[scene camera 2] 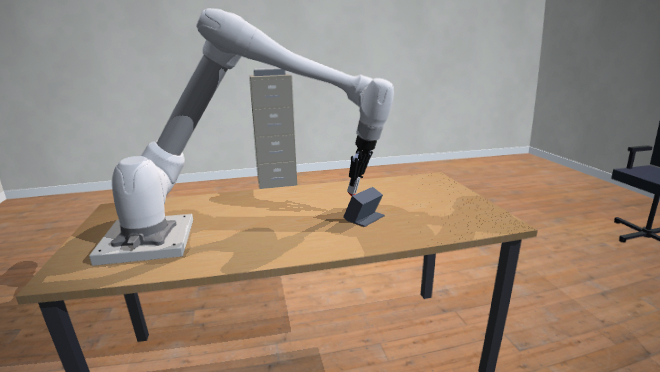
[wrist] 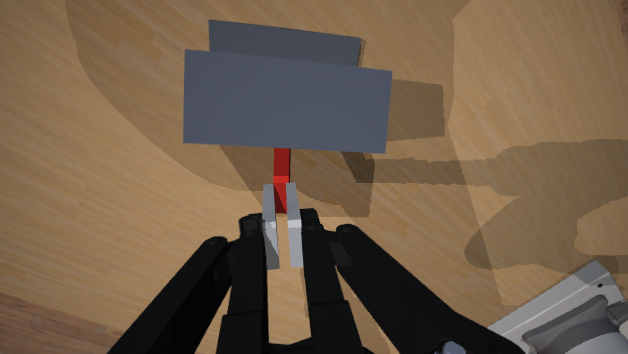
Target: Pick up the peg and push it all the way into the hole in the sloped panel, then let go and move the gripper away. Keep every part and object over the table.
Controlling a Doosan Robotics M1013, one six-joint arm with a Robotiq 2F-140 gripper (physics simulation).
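Places are measured from the arm's base along level axes (x ahead, y left, z up), in metres.
Pixels of known places: gripper, between the fingertips: (scene camera 2: 351, 192) (wrist: 280, 201); arm's base, origin of its link: (scene camera 2: 145, 234) (wrist: 567, 328).
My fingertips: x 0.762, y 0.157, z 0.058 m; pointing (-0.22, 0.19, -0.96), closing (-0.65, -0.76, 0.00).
Observation:
Ahead of a thing's pixels: the offset from my fingertips to its top centre. Level surfaces: height alone.
The red peg {0.015 m ahead, 0.017 m right, 0.008 m up} (wrist: 281, 165) shows in the wrist view between my fingertips and the near edge of the sloped panel {0.042 m ahead, 0.048 m right, 0.018 m up} (wrist: 287, 102) (scene camera 2: 365, 205). The panel is a dark grey block leaning over a flat base on the table. My gripper (wrist: 280, 201) (scene camera 2: 353, 191) is shut on the peg, one light grey finger pad on each side of it. The peg's far end is hidden at or beneath the panel's edge, so how deep it sits in the hole cannot be told. The hole itself is hidden in both views.
The wooden table {0.092 m down} (scene camera 2: 280, 250) bears the panel and the arm's white base plate (scene camera 2: 175, 252) (wrist: 555, 292) at its left. A filing cabinet (scene camera 2: 274, 130) stands behind the table. An office chair (scene camera 2: 637, 176) stands at the right.

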